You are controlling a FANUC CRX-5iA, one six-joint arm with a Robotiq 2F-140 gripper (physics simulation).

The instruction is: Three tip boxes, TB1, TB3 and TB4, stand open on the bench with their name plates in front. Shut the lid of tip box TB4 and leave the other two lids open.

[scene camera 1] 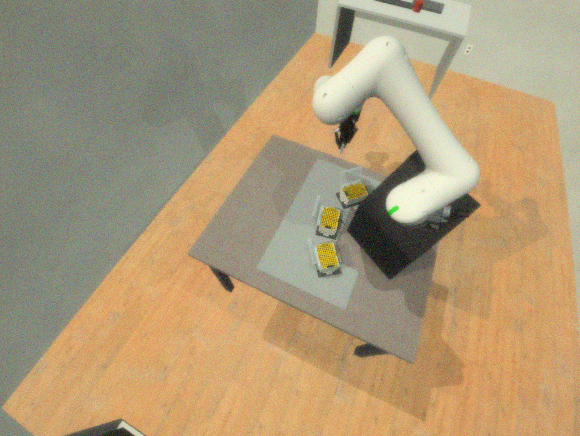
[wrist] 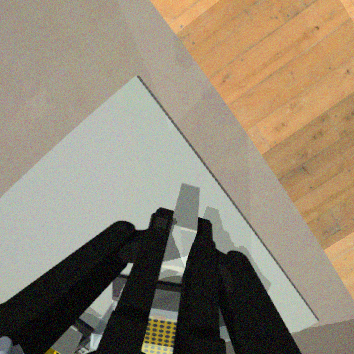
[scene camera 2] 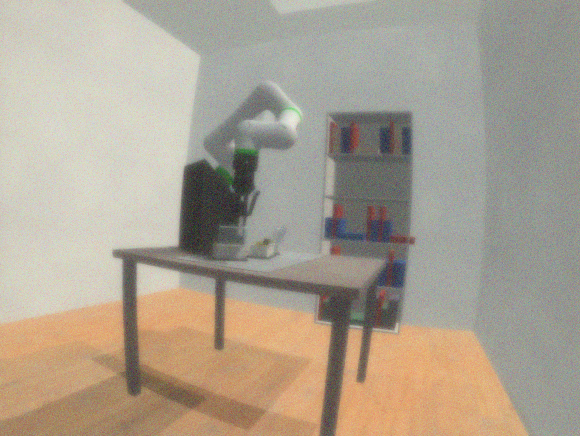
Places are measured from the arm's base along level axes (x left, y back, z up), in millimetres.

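Where they show: gripper, between the fingertips: (scene camera 1: 339, 152) (wrist: 185, 201) (scene camera 2: 239, 235); arm's base, origin of its link: (scene camera 2: 214, 187).
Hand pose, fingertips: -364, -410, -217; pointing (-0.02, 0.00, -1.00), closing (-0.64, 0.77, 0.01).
Note:
Things, the pixels of their top centre, and the offset from my fingertips, as dx, dy, dz. "spot": a spot on its surface instead. Level surfaces: height alone.
- far lid, a spot on its surface: (scene camera 1: 352, 174) spot: +106, +116, -11
- middle lid, a spot on its surface: (scene camera 1: 317, 207) spot: +410, +39, +27
- mat, height of its surface: dz -119
- brown table, height of its surface: dz -122
Three tip boxes with yellow racks stand on the grey mat in scene camera 1: a far one (scene camera 1: 355, 191), a middle one (scene camera 1: 329, 218) and a near one (scene camera 1: 327, 255). Their clear lids, the far lid (scene camera 1: 352, 174), the middle lid (scene camera 1: 317, 207) and the near lid (scene camera 1: 312, 250), stand open. The name plates are too small to read, so I cannot tell which box is TB4. My gripper (scene camera 1: 341, 150) (wrist: 185, 201) is shut and empty, above the table's far side, beyond the far box. In the wrist view a yellow rack (wrist: 161, 332) shows between the fingers, partly hidden.
The mat (scene camera 1: 295, 240) (wrist: 100, 150) lies on the brown table (scene camera 1: 240, 200) (scene camera 2: 330, 275) (wrist: 60, 60). The black pedestal (scene camera 1: 390, 250) (scene camera 2: 192, 210) stands close to the boxes. A bookshelf (scene camera 2: 370, 115) stands against the wall, and a white side table (scene camera 1: 440, 22) is at the back.

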